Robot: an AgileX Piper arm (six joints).
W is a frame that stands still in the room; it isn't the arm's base.
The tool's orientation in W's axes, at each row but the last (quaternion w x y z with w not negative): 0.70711 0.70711 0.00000 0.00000; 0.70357 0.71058 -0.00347 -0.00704; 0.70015 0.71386 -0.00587 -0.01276; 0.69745 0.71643 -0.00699 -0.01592; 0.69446 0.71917 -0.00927 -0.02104; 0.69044 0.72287 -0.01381 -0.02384; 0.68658 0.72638 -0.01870 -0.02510; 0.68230 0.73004 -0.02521 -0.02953; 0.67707 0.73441 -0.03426 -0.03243; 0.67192 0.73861 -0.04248 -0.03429; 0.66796 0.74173 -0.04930 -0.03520; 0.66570 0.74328 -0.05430 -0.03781; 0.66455 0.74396 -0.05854 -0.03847
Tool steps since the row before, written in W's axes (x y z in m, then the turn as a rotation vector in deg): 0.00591 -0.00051 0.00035 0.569 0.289 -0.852; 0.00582 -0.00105 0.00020 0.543 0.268 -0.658; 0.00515 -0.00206 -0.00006 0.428 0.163 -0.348; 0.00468 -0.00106 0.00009 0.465 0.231 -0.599; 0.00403 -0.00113 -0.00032 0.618 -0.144 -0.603; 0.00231 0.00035 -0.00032 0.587 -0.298 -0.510; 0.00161 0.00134 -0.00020 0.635 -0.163 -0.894; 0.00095 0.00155 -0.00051 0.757 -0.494 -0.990; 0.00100 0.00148 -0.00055 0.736 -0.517 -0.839; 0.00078 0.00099 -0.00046 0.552 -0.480 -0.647; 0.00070 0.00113 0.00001 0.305 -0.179 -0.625; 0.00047 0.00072 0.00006 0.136 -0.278 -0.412; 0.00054 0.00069 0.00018 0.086 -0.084 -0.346
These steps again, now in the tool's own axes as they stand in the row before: 0.00591 0.00035 0.00051 0.569 -0.852 -0.289; 0.00583 0.00024 0.00096 0.542 -0.658 -0.270; 0.00520 0.00003 0.00192 0.427 -0.347 -0.168; 0.00471 0.00018 0.00090 0.465 -0.599 -0.230; 0.00408 -0.00022 0.00097 0.634 -0.588 0.138; 0.00229 -0.00031 -0.00046 0.610 -0.488 0.289; 0.00153 -0.00026 -0.00142 0.653 -0.879 0.173; 0.00083 -0.00061 -0.00158 0.801 -0.952 0.499; 0.00086 -0.00067 -0.00152 0.782 -0.799 0.512; 0.00066 -0.00056 -0.00102 0.597 -0.608 0.477; 0.00056 -0.00012 -0.00120 0.316 -0.611 0.206; 0.00037 -0.00003 -0.00078 0.165 -0.384 0.302; 0.00044 0.00008 -0.00077 0.090 -0.338 0.110
